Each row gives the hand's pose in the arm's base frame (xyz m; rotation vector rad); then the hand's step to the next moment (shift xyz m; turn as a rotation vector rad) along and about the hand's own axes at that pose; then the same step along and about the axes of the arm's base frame.
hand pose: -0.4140 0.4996 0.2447 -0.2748 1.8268 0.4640
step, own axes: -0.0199 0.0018 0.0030 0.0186 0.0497 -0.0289
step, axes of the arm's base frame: 0.0078 0.0020 0.0185 -0.0510 0.0324 -0.0019
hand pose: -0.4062 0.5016 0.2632 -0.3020 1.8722 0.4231
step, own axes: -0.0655 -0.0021 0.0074 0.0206 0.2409 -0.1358
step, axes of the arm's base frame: 0.0288 0.0014 0.0593 -0.2205 0.1588 0.0552
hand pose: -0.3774 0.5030 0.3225 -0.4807 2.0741 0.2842
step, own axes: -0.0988 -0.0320 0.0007 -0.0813 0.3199 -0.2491
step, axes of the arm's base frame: 0.0610 -0.0063 0.0838 -0.2944 0.2087 0.2019
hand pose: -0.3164 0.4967 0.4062 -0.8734 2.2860 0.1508
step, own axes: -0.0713 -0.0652 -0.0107 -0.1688 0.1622 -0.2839
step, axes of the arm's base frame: 0.0740 -0.0145 0.0614 -0.1669 0.1242 0.3035
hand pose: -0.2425 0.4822 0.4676 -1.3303 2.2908 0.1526
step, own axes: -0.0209 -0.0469 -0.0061 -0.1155 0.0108 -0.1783
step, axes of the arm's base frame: 0.0459 -0.0099 0.0216 -0.0243 0.0381 0.2079
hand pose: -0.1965 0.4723 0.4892 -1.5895 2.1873 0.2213
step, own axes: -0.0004 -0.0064 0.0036 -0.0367 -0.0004 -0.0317
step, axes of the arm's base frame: 0.0070 -0.0004 -0.0023 0.0020 0.0200 0.0441
